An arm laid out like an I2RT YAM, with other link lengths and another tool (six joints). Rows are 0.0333 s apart.
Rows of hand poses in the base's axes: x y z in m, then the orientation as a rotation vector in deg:
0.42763 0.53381 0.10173 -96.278 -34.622 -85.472
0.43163 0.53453 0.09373 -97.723 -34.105 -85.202
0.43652 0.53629 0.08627 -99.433 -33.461 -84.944
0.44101 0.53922 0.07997 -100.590 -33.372 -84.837
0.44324 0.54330 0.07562 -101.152 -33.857 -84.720
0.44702 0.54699 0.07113 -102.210 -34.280 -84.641
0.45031 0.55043 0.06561 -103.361 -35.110 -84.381
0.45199 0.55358 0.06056 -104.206 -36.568 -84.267
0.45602 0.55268 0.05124 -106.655 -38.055 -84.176
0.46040 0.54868 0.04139 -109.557 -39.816 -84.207
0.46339 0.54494 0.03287 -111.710 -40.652 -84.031
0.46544 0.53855 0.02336 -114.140 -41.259 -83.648
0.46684 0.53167 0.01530 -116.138 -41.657 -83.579
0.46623 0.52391 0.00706 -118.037 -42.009 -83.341
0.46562 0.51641 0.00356 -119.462 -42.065 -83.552
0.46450 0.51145 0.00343 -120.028 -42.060 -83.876
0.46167 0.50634 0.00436 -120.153 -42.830 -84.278
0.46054 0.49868 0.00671 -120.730 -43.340 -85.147
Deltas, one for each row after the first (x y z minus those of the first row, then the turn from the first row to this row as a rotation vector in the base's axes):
0.00400 0.00072 -0.00800 -0.631 0.839 -0.785
0.00889 0.00248 -0.01546 -1.375 1.793 -1.768
0.01338 0.00541 -0.02176 -2.094 2.265 -2.334
0.01561 0.00949 -0.02611 -2.743 2.346 -2.356
0.01939 0.01318 -0.03060 -3.698 2.579 -2.682
0.02268 0.01662 -0.03612 -4.931 2.808 -2.791
0.02436 0.01977 -0.04117 -6.340 2.620 -2.585
0.02839 0.01887 -0.05049 -8.854 2.892 -3.234
0.03277 0.01487 -0.06034 -11.843 3.102 -4.114
0.03576 0.01113 -0.06886 -13.763 3.533 -4.849
0.03781 0.00474 -0.07837 -15.718 4.235 -5.714
0.03921 -0.00214 -0.08643 -17.292 4.680 -6.610
0.03860 -0.00990 -0.09467 -18.758 5.206 -7.383
0.03799 -0.01740 -0.09817 -19.774 5.428 -8.256
0.03687 -0.02236 -0.09830 -20.184 5.376 -8.745
0.03404 -0.02747 -0.09737 -20.743 4.891 -8.759
0.03291 -0.03513 -0.09502 -21.502 4.328 -9.371

